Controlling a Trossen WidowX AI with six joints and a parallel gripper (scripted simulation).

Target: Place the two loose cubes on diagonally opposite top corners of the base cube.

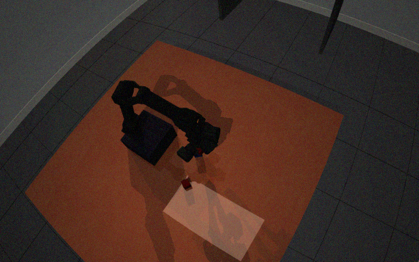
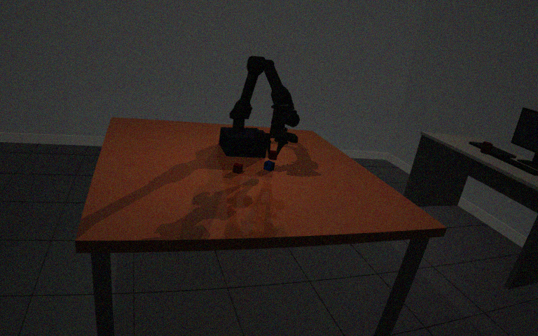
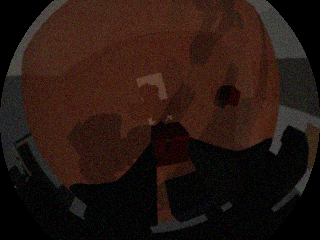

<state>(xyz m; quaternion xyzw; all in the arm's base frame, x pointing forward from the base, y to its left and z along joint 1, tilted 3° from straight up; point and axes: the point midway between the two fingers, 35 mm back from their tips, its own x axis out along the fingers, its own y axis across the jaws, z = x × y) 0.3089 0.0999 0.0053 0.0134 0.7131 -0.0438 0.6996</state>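
Right now my gripper tip is 6 cm above the blue base cube and 2 cm past it.
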